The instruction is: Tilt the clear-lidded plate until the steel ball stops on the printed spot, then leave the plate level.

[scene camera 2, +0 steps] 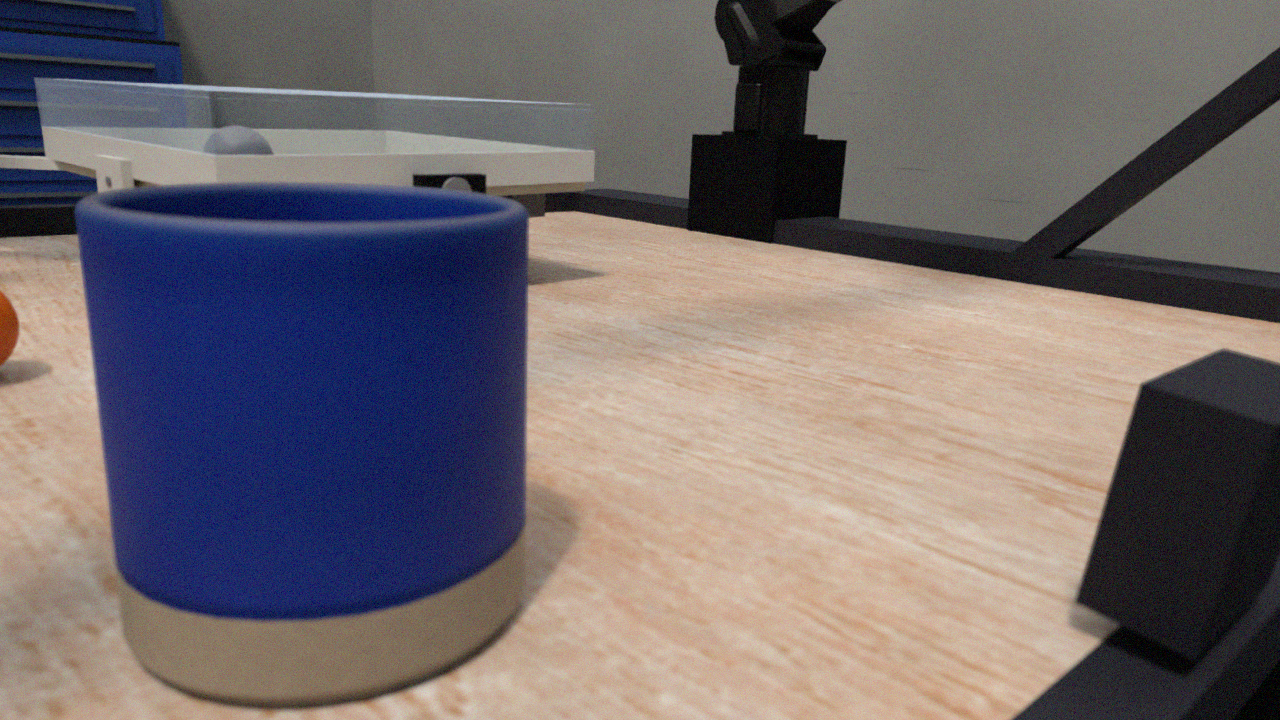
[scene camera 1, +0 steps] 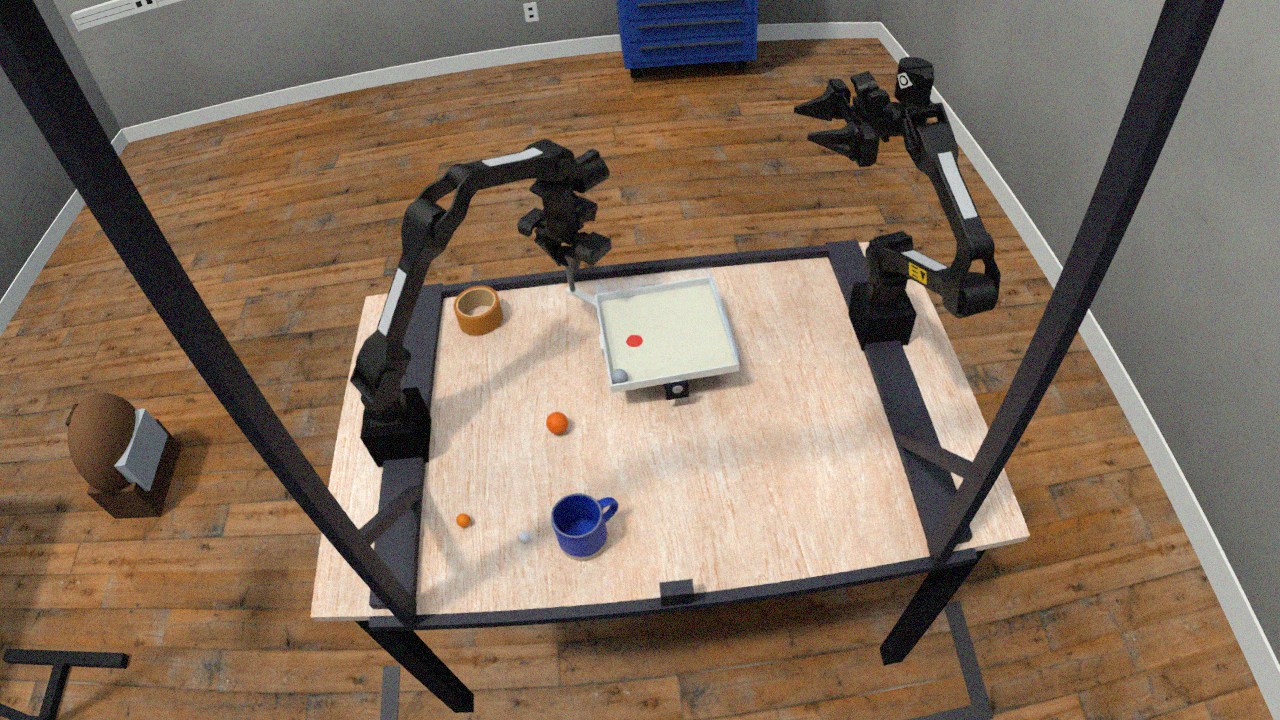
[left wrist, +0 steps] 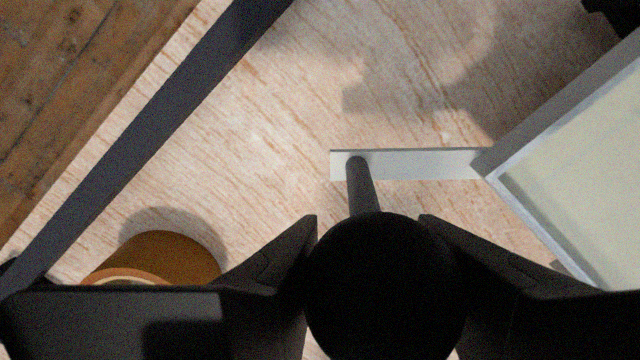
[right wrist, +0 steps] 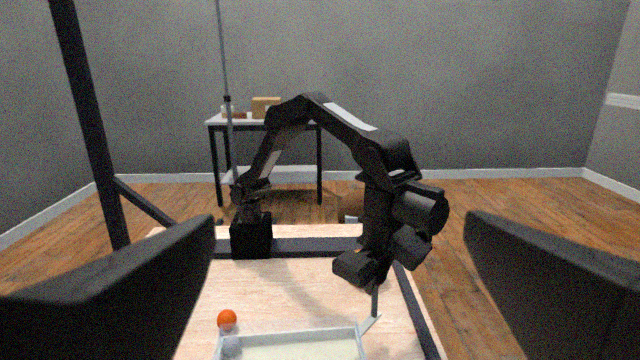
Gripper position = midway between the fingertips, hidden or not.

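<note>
Left gripper, mine: my left gripper (scene camera 1: 568, 268), (left wrist: 366, 226), (right wrist: 374, 288). I see my right gripper (scene camera 1: 800, 123), (right wrist: 340, 225). An orange-brown ring (scene camera 1: 482, 324), (left wrist: 158, 256) is visible; in scene camera 2 the ring is out of frame. A clear-lidded plate (scene camera 2: 191, 134) is visible to me.
</note>
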